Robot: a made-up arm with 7 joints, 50 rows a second.
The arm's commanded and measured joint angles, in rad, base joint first. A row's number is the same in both.
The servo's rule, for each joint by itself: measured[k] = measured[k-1] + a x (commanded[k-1-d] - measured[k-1]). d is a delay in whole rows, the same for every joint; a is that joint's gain. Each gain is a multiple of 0.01, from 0.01 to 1. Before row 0 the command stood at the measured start. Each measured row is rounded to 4 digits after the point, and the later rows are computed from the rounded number. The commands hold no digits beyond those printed.
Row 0, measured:
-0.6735, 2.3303, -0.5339, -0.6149, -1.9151, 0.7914, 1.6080
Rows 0 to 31, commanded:
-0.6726, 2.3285, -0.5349, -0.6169, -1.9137, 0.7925, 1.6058
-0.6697, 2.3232, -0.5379, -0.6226, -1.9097, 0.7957, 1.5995
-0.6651, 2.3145, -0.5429, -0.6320, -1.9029, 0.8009, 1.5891
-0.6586, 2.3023, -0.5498, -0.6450, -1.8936, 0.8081, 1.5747
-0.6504, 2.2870, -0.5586, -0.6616, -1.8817, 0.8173, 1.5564
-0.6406, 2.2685, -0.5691, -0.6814, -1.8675, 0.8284, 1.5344
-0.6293, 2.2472, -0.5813, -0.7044, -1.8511, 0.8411, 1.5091
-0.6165, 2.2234, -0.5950, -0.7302, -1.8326, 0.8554, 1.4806
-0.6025, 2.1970, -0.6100, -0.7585, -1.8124, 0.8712, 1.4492
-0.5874, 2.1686, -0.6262, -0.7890, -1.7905, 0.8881, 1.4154
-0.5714, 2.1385, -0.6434, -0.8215, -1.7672, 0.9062, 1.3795
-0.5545, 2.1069, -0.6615, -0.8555, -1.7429, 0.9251, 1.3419
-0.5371, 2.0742, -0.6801, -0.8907, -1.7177, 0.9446, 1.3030
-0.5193, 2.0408, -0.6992, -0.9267, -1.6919, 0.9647, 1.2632
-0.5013, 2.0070, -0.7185, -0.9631, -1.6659, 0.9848, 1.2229
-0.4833, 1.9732, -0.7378, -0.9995, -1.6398, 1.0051, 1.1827
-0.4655, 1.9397, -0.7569, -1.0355, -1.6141, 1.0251, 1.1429
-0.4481, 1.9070, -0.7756, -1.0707, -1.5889, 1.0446, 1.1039
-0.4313, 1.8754, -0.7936, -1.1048, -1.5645, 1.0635, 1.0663
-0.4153, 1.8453, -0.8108, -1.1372, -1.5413, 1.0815, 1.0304
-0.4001, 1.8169, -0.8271, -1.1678, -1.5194, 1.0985, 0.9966
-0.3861, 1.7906, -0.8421, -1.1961, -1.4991, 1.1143, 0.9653
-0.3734, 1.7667, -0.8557, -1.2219, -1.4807, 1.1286, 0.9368
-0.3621, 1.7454, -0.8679, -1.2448, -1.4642, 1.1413, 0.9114
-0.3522, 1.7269, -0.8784, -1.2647, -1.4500, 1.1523, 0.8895
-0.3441, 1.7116, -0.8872, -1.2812, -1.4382, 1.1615, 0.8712
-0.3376, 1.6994, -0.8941, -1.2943, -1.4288, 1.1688, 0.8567
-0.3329, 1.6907, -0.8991, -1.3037, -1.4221, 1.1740, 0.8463
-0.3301, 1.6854, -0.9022, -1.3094, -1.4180, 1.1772, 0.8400
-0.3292, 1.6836, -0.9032, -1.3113, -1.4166, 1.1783, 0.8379
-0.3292, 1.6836, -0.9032, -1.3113, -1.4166, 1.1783, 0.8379
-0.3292, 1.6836, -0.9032, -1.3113, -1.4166, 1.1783, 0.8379
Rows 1 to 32, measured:
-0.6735, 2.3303, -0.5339, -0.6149, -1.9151, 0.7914, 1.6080
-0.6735, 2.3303, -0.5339, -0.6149, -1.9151, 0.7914, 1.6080
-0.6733, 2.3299, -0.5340, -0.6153, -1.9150, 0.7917, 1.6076
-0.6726, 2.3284, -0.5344, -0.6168, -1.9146, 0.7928, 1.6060
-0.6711, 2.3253, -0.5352, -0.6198, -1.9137, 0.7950, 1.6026
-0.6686, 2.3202, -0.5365, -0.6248, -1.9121, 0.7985, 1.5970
-0.6650, 2.3129, -0.5385, -0.6322, -1.9097, 0.8036, 1.5889
-0.6601, 2.3031, -0.5413, -0.6420, -1.9063, 0.8103, 1.5780
-0.6539, 2.2908, -0.5449, -0.6545, -1.9019, 0.8186, 1.5642
-0.6464, 2.2760, -0.5494, -0.6696, -1.8964, 0.8285, 1.5475
-0.6376, 2.2586, -0.5549, -0.6874, -1.8897, 0.8400, 1.5278
-0.6276, 2.2388, -0.5613, -0.7077, -1.8818, 0.8530, 1.5053
-0.6164, 2.2167, -0.5687, -0.7305, -1.8726, 0.8674, 1.4801
-0.6040, 2.1925, -0.5771, -0.7555, -1.8622, 0.8830, 1.4525
-0.5906, 2.1665, -0.5864, -0.7825, -1.8506, 0.8996, 1.4226
-0.5763, 2.1388, -0.5966, -0.8113, -1.8379, 0.9172, 1.3907
-0.5613, 2.1098, -0.6076, -0.8417, -1.8241, 0.9355, 1.3571
-0.5457, 2.0797, -0.6193, -0.8733, -1.8094, 0.9543, 1.3222
-0.5297, 2.0489, -0.6317, -0.9057, -1.7938, 0.9734, 1.2863
-0.5134, 2.0177, -0.6447, -0.9387, -1.7774, 0.9926, 1.2498
-0.4970, 1.9864, -0.6581, -0.9719, -1.7604, 1.0117, 1.2131
-0.4807, 1.9554, -0.6718, -1.0050, -1.7429, 1.0305, 1.1766
-0.4646, 1.9249, -0.6858, -1.0376, -1.7250, 1.0489, 1.1406
-0.4489, 1.8954, -0.6999, -1.0693, -1.7069, 1.0666, 1.1055
-0.4338, 1.8671, -0.7139, -1.0998, -1.6888, 1.0833, 1.0718
-0.4195, 1.8403, -0.7278, -1.1288, -1.6708, 1.0990, 1.0397
-0.4060, 1.8154, -0.7414, -1.1560, -1.6531, 1.1134, 1.0097
-0.3936, 1.7926, -0.7545, -1.1810, -1.6359, 1.1264, 0.9820
-0.3824, 1.7721, -0.7671, -1.2037, -1.6193, 1.1378, 0.9569
-0.3725, 1.7542, -0.7790, -1.2237, -1.6035, 1.1476, 0.9348
-0.3640, 1.7391, -0.7901, -1.2408, -1.5887, 1.1556, 0.9158
-0.3570, 1.7269, -0.8003, -1.2549, -1.5749, 1.1617, 0.9002
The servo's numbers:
d 2
a 0.20 0.22 0.09 0.20 0.08 0.27 0.20

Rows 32 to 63, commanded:
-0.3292, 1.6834, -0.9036, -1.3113, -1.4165, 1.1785, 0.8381
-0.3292, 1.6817, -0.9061, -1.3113, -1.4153, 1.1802, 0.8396
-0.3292, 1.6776, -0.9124, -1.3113, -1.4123, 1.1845, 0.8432
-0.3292, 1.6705, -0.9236, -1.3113, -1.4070, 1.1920, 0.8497
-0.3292, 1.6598, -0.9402, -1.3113, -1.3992, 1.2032, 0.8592
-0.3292, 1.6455, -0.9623, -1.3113, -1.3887, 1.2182, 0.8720
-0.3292, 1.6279, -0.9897, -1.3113, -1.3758, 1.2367, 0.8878
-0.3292, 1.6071, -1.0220, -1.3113, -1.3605, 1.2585, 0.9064
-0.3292, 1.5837, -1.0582, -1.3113, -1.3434, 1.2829, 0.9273
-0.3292, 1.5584, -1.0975, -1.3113, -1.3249, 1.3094, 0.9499
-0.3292, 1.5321, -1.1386, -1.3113, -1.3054, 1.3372, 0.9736
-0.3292, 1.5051, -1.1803, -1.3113, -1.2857, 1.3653, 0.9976
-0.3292, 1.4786, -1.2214, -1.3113, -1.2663, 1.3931, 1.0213
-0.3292, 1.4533, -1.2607, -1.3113, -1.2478, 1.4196, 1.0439
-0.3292, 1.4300, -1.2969, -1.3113, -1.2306, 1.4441, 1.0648
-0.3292, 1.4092, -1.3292, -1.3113, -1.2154, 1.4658, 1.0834
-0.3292, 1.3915, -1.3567, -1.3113, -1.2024, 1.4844, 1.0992
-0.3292, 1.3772, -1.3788, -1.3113, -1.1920, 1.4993, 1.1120
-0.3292, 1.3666, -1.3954, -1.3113, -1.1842, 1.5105, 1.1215
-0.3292, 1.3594, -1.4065, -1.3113, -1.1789, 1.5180, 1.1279
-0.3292, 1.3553, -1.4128, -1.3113, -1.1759, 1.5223, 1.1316
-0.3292, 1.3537, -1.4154, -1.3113, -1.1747, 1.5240, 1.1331
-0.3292, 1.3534, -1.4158, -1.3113, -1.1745, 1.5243, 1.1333
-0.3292, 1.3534, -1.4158, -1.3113, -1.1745, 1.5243, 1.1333
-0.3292, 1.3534, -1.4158, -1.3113, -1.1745, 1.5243, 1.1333
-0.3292, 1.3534, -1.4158, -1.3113, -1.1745, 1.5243, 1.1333
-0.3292, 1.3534, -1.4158, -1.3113, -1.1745, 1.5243, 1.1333
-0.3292, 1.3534, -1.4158, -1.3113, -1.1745, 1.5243, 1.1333
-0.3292, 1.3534, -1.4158, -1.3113, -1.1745, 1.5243, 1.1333
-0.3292, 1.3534, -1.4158, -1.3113, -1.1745, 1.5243, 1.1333
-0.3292, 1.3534, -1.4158, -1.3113, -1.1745, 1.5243, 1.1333
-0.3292, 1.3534, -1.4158, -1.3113, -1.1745, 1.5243, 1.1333
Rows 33 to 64, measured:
-0.3514, 1.7174, -0.8096, -1.2662, -1.5622, 1.1662, 0.8877
-0.3470, 1.7100, -0.8180, -1.2752, -1.5506, 1.1695, 0.8777
-0.3434, 1.7041, -0.8257, -1.2824, -1.5399, 1.1719, 0.8698
-0.3406, 1.6992, -0.8329, -1.2882, -1.5299, 1.1741, 0.8638
-0.3383, 1.6944, -0.8401, -1.2928, -1.5205, 1.1769, 0.8597
-0.3365, 1.6891, -0.8476, -1.2965, -1.5114, 1.1810, 0.8577
-0.3350, 1.6827, -0.8559, -1.2995, -1.5024, 1.1870, 0.8580
-0.3338, 1.6745, -0.8655, -1.3019, -1.4933, 1.1954, 0.8608
-0.3329, 1.6642, -0.8767, -1.3038, -1.4839, 1.2066, 0.8662
-0.3322, 1.6516, -0.8898, -1.3053, -1.4740, 1.2206, 0.8742
-0.3316, 1.6367, -0.9050, -1.3065, -1.4636, 1.2374, 0.8848
-0.3311, 1.6195, -0.9223, -1.3075, -1.4525, 1.2568, 0.8978
-0.3307, 1.6003, -0.9418, -1.3083, -1.4407, 1.2785, 0.9130
-0.3304, 1.5794, -0.9633, -1.3089, -1.4283, 1.3019, 0.9299
-0.3302, 1.5572, -0.9865, -1.3094, -1.4153, 1.3265, 0.9482
-0.3300, 1.5343, -1.0112, -1.3098, -1.4019, 1.3516, 0.9673
-0.3298, 1.5114, -1.0369, -1.3101, -1.3882, 1.3766, 0.9868
-0.3297, 1.4889, -1.0632, -1.3103, -1.3744, 1.4007, 1.0061
-0.3296, 1.4675, -1.0896, -1.3105, -1.3606, 1.4233, 1.0247
-0.3295, 1.4476, -1.1156, -1.3107, -1.3471, 1.4438, 1.0422
-0.3294, 1.4298, -1.1408, -1.3108, -1.3341, 1.4618, 1.0581
-0.3294, 1.4143, -1.1647, -1.3109, -1.3217, 1.4770, 1.0721
-0.3294, 1.4013, -1.1870, -1.3110, -1.3100, 1.4892, 1.0840
-0.3294, 1.3908, -1.2076, -1.3111, -1.2992, 1.4986, 1.0938
-0.3294, 1.3826, -1.2263, -1.3111, -1.2892, 1.5055, 1.1017
-0.3294, 1.3762, -1.2434, -1.3111, -1.2800, 1.5106, 1.1080
-0.3294, 1.3712, -1.2589, -1.3111, -1.2716, 1.5143, 1.1131
-0.3294, 1.3673, -1.2730, -1.3111, -1.2638, 1.5170, 1.1171
-0.3294, 1.3642, -1.2859, -1.3111, -1.2567, 1.5190, 1.1203
-0.3294, 1.3618, -1.2976, -1.3111, -1.2501, 1.5204, 1.1229
-0.3294, 1.3600, -1.3082, -1.3111, -1.2441, 1.5215, 1.1250
-0.3294, 1.3585, -1.3179, -1.3111, -1.2385, 1.5223, 1.1267

